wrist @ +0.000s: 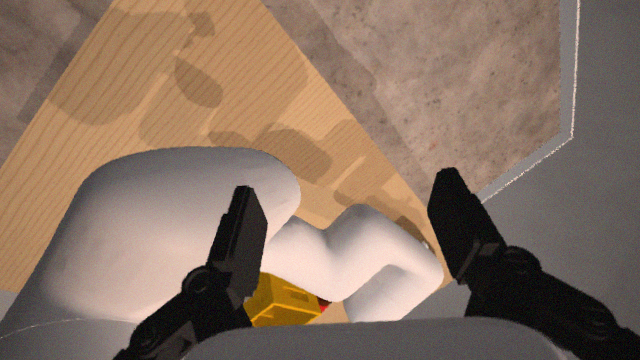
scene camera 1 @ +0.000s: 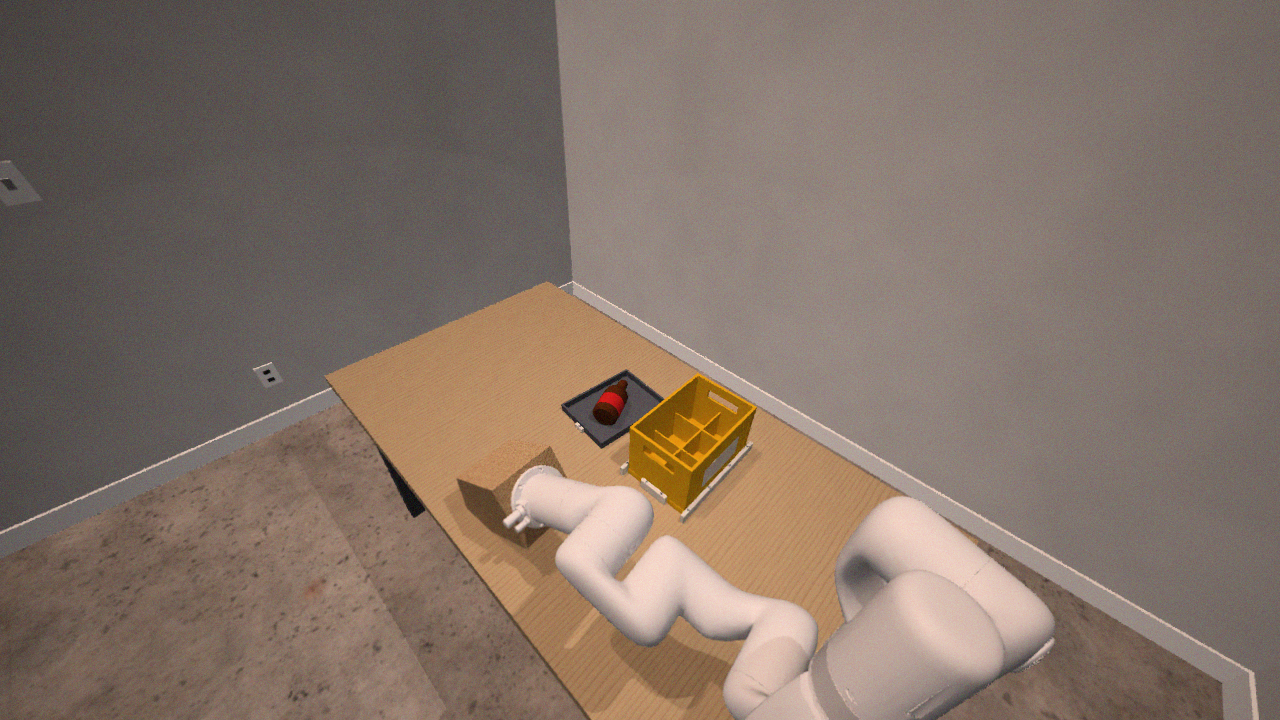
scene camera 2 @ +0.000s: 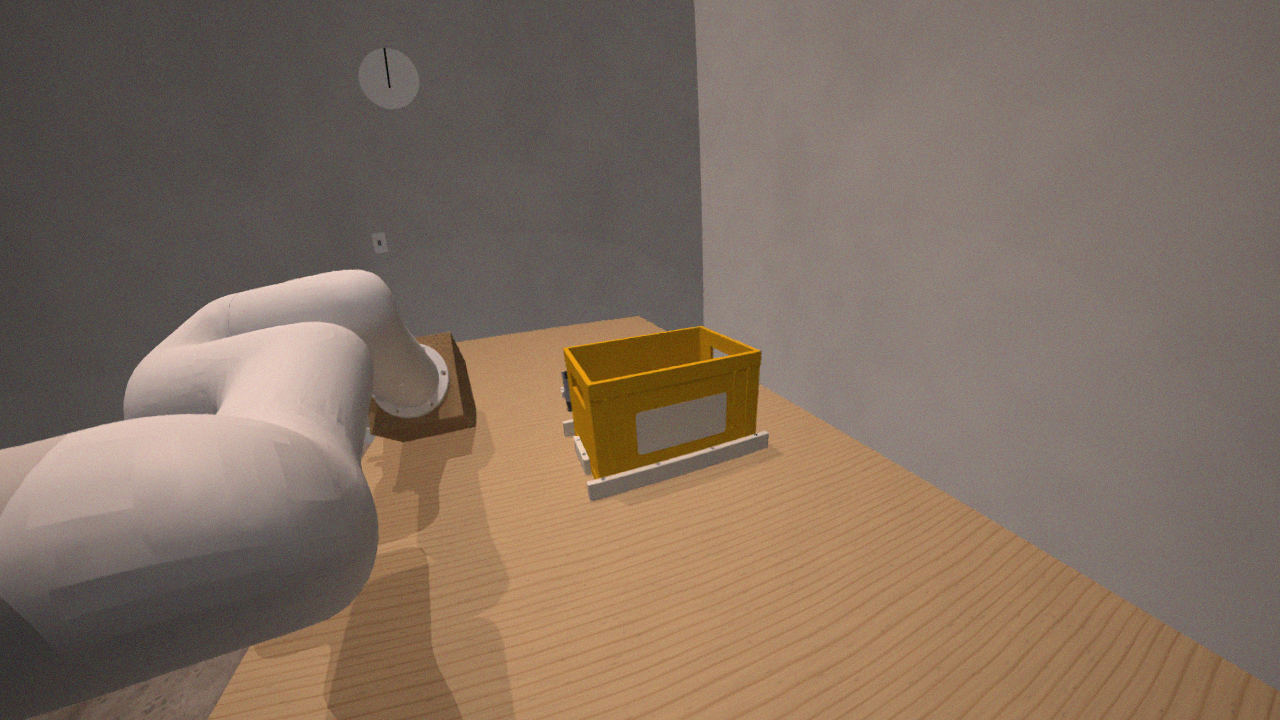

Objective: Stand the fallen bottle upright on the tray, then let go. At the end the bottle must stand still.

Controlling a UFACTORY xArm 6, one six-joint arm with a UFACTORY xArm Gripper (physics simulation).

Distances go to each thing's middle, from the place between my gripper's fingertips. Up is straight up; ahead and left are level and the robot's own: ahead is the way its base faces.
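My gripper is 420 mm to the right of the yellow crate (scene camera 2: 636, 401) and 540 mm short of it, and it's 300 mm above the crate. Going by their middles, that crate is the nearest to my gripper of the things named here. There's a bottle (scene camera 1: 610, 405) too, and from my hand it's far ahead, far to the left and far below. As for the dark grey tray (scene camera 1: 641, 398), that one is 700 mm to the left of my hand, 550 mm ahead of it and 380 mm below it.
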